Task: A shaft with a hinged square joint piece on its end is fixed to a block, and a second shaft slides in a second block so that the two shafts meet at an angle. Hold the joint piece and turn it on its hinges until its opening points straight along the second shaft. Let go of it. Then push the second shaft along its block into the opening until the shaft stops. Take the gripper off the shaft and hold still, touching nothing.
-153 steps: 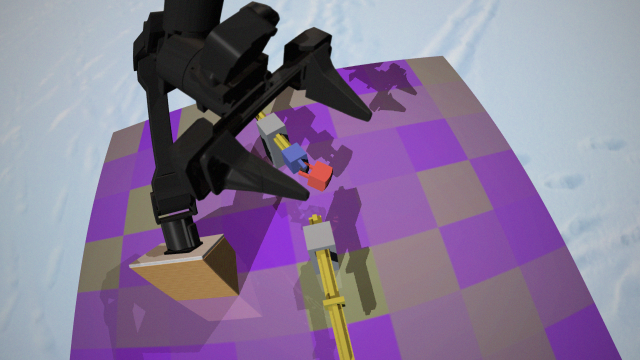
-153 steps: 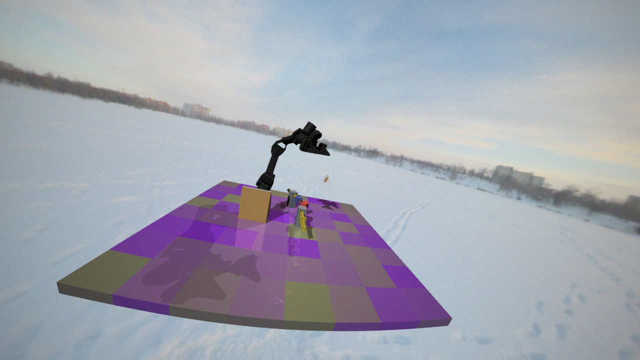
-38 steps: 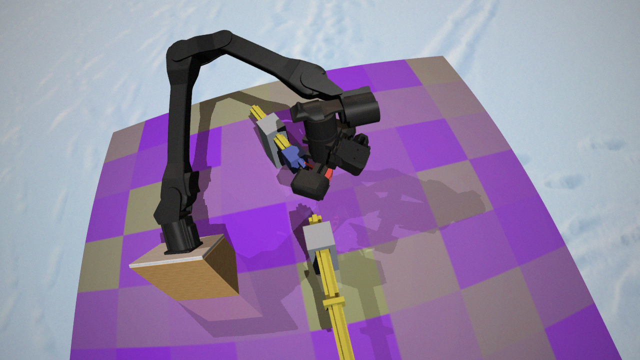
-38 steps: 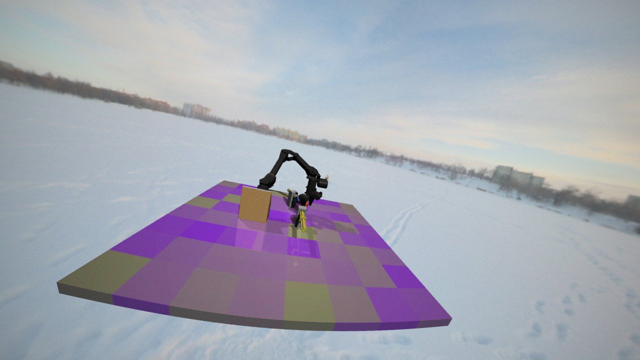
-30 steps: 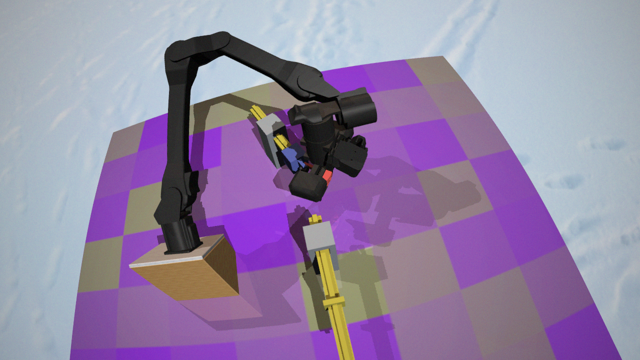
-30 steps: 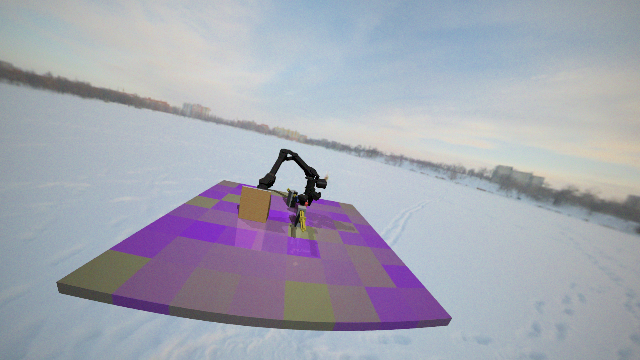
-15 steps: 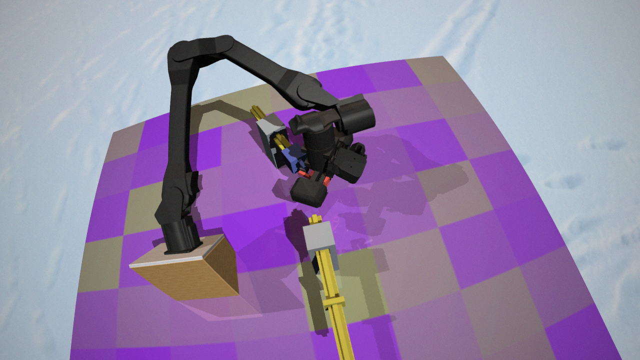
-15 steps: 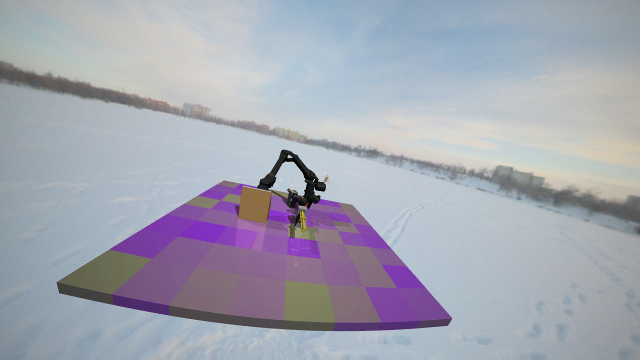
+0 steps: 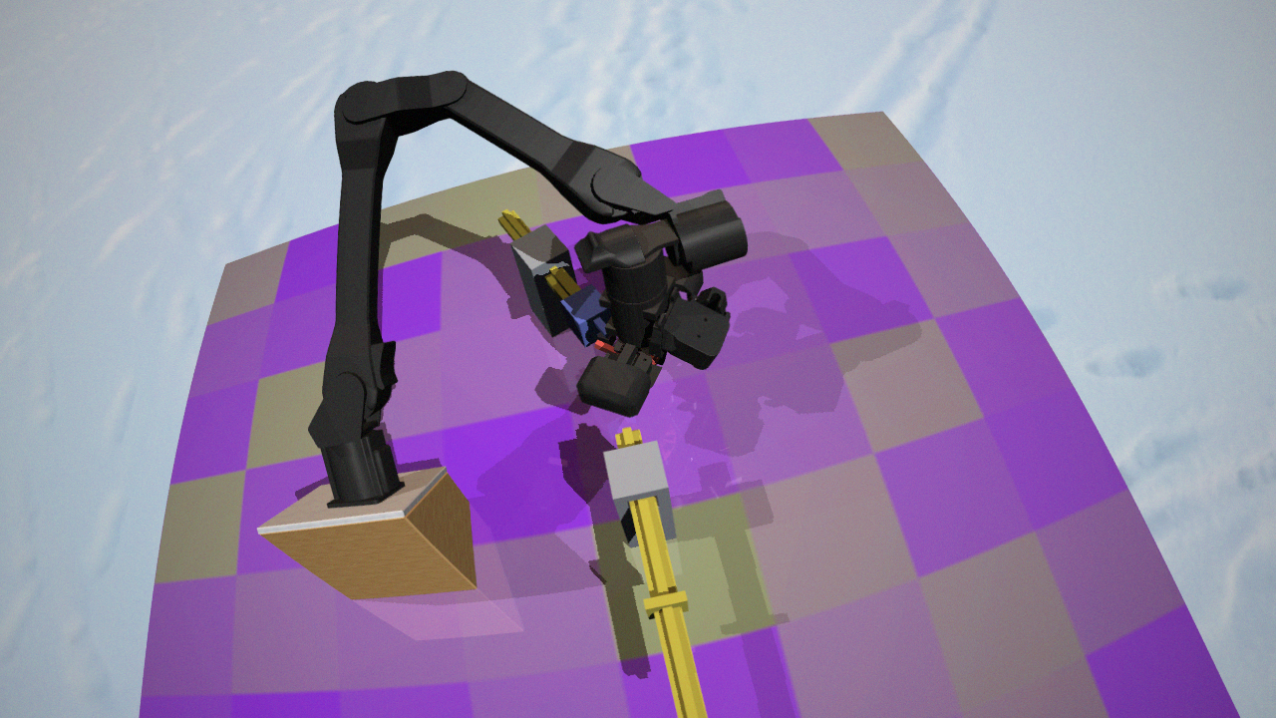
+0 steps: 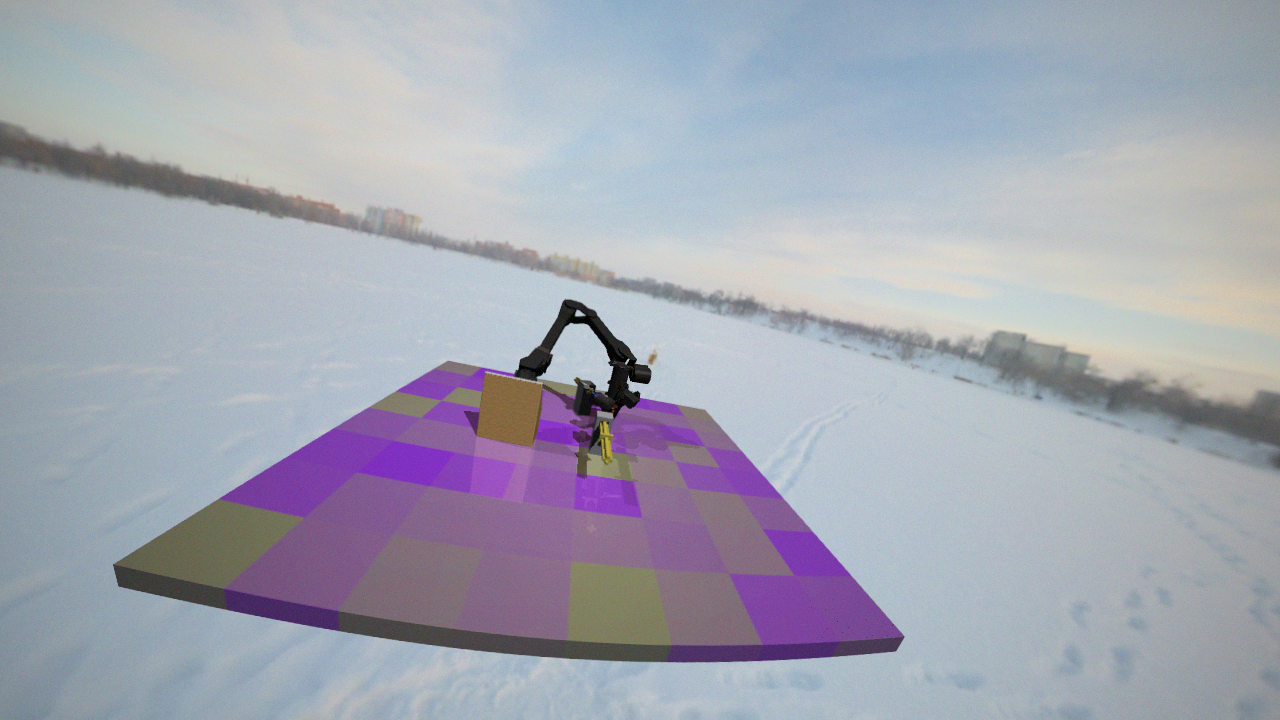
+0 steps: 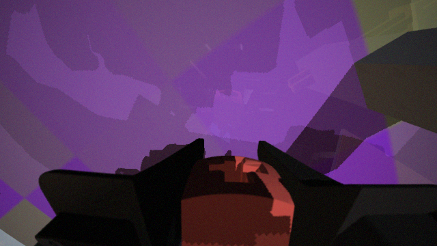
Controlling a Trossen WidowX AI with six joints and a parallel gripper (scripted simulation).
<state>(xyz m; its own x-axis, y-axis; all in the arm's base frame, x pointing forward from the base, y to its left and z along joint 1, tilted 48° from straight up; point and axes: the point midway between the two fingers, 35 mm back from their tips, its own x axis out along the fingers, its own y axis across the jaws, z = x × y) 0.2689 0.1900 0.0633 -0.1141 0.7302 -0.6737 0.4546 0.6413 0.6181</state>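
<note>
Now: gripper tip 1 cm past the red square joint piece, 1 cm to the right of it and 4 cm below it.
</note>
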